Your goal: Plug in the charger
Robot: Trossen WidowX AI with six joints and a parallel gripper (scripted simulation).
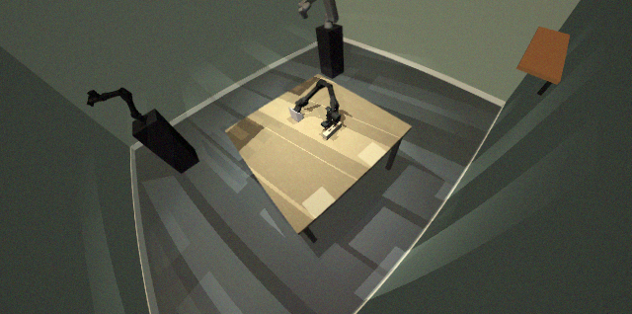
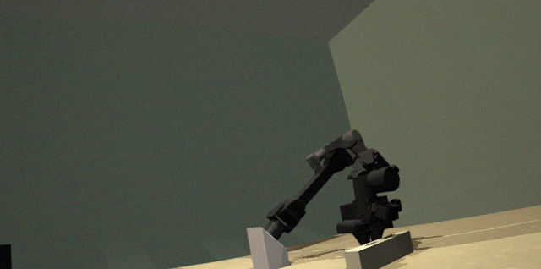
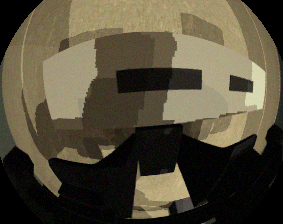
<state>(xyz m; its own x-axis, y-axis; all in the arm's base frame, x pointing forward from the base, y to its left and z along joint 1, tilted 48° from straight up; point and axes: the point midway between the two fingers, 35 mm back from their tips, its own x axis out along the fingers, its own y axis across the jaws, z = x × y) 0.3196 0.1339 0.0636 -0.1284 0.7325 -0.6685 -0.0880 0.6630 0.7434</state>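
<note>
The charger is 20 mm ahead of my gripper tip and 10 mm above it.
</note>
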